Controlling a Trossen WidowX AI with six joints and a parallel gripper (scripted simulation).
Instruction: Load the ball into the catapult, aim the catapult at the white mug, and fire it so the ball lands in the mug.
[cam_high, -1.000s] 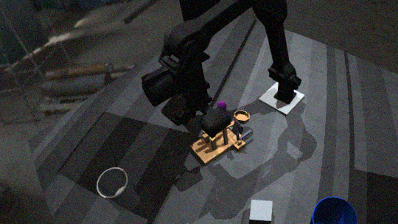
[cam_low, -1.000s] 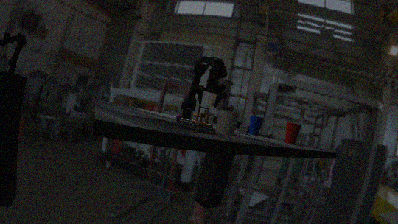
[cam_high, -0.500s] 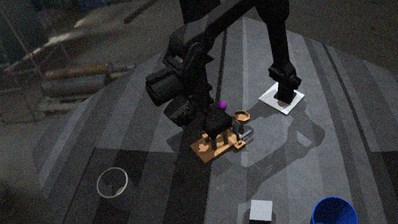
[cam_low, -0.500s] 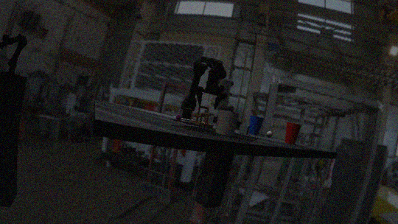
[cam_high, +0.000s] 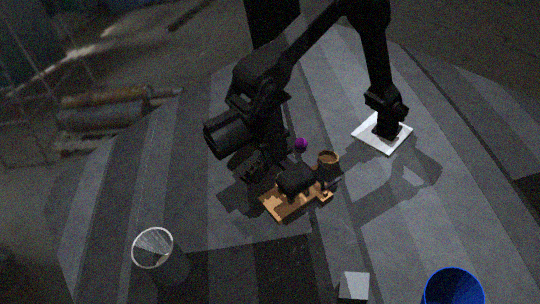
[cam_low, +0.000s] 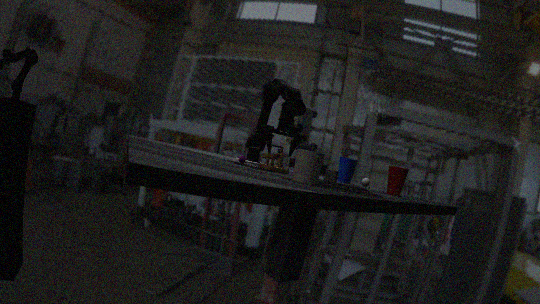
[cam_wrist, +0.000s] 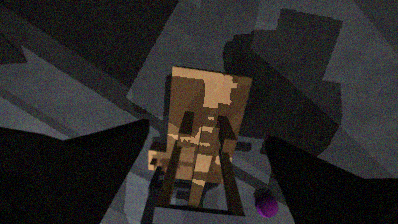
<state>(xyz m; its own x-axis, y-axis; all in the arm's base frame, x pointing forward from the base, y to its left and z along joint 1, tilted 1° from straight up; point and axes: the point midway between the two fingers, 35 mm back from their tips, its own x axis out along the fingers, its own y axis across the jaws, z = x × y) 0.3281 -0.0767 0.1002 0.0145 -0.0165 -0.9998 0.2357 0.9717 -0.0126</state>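
Now: the purple ball 16 cm behind my gripper tip, 8 cm to the right of it and 6 cm below it. The rest, counted from my gripper tip: white mug: 27 cm ahead, 8 cm to the right, 4 cm below; wooden catapult: 6 cm behind, 4 cm to the left, 2 cm below; grey block: 8 cm ahead, 24 cm to the left, 5 cm below.
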